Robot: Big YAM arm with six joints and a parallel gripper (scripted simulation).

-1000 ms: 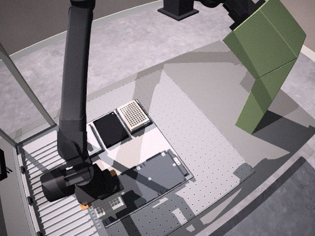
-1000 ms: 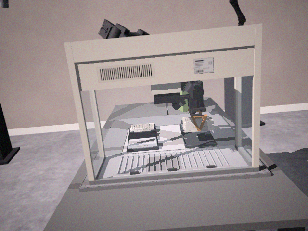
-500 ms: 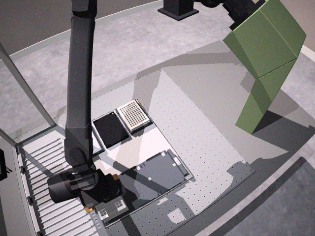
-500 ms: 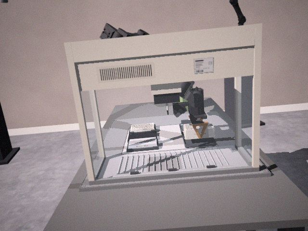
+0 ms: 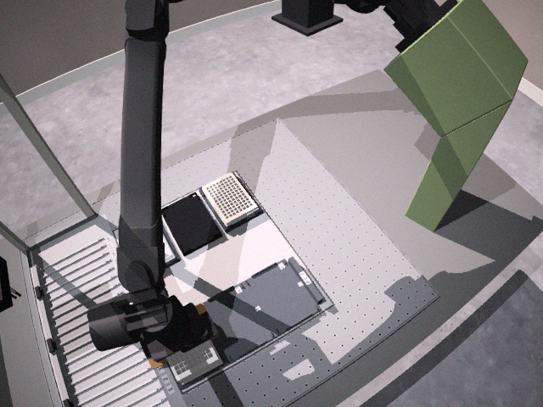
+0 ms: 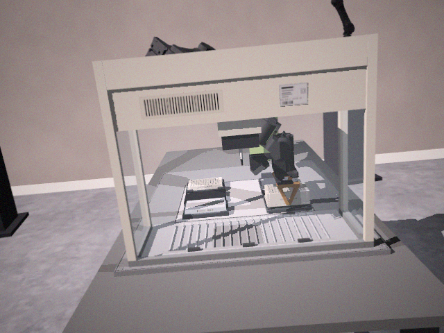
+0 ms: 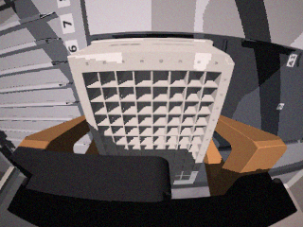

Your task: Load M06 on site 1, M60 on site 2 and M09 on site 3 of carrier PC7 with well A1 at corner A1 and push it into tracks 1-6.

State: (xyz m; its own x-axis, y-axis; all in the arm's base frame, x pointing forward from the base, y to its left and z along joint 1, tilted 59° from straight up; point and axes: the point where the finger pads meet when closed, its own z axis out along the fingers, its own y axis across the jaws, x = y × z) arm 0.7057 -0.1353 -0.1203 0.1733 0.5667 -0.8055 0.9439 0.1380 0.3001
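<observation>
My hand is 25 cm to the left of the dark nest S3, 5 cm past it and 2 cm above it. Round my hand: nest S2 (23 cm to the right, 16 cm behind, 2 cm below); dark nest S1 (27 cm behind, 22 cm to the right, 2 cm below); dark carrier PC7 (10 cm behind, 2 cm to the left, 1 cm below).
</observation>
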